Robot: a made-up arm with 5 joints. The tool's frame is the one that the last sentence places. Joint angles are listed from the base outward.
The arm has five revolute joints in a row. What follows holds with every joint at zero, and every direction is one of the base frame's.
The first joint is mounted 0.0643 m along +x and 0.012 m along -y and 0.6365 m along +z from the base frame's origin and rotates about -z.
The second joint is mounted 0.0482 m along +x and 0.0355 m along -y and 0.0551 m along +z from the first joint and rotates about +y.
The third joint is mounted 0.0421 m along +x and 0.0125 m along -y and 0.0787 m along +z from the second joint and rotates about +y.
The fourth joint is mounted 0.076 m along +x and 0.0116 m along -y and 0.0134 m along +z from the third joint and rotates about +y.
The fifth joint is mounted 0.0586 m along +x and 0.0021 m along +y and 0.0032 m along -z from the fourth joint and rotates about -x.
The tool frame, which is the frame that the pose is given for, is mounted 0.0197 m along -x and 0.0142 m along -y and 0.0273 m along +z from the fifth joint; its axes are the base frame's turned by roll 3.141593, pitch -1.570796 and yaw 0 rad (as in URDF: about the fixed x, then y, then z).
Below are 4 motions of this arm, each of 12 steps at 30 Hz.
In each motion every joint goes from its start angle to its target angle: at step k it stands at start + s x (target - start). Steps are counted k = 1, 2, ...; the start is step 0. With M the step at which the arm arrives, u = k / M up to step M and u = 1 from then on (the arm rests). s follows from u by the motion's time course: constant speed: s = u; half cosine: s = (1 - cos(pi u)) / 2; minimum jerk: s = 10 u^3 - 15 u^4 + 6 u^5.
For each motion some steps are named. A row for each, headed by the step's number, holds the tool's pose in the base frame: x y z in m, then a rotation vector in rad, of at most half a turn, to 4 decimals.
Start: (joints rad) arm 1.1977 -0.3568 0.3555 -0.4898 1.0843
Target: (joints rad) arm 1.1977 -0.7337 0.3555 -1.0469 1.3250
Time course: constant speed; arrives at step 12
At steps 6, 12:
6: 0.0741 -0.1388 0.8514 0.6265 0.0022 0.7155
12: 0.0617 -0.1001 0.8597 0.1477 0.0094 0.6178

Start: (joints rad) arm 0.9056 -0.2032 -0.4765 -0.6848 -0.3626
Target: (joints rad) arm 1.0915 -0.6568 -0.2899 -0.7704 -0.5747
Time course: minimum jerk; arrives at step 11
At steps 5, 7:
5: 0.0448 -0.1310 0.8836 0.0611 -0.0532 2.6085
7: 0.0256 -0.1114 0.8859 -0.0536 0.0533 2.6172

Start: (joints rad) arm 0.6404 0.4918 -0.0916 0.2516 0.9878
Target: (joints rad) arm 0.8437 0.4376 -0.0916 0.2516 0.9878
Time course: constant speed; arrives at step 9
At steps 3, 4, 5, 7, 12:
3: 0.2208 -0.2020 0.7226 2.3012 0.3239 0.7780
4: 0.2163 -0.2054 0.7237 2.2952 0.2966 0.7706
5: 0.2118 -0.2086 0.7249 2.2889 0.2696 0.7629
7: 0.2025 -0.2148 0.7272 2.2755 0.2160 0.7471
12: 0.1929 -0.2205 0.7296 2.2611 0.1632 0.7306

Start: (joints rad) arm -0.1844 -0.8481 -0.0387 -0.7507 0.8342
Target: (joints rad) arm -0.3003 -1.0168 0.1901 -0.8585 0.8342
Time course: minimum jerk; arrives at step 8
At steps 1, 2, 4, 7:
1: 0.0988 -0.0531 0.8796 -0.0774 -0.0433 2.4925
2: 0.0982 -0.0530 0.8788 -0.0822 -0.0465 2.5024
4: 0.0956 -0.0525 0.8749 -0.1036 -0.0619 2.5475
7: 0.0927 -0.0523 0.8697 -0.1295 -0.0824 2.6022

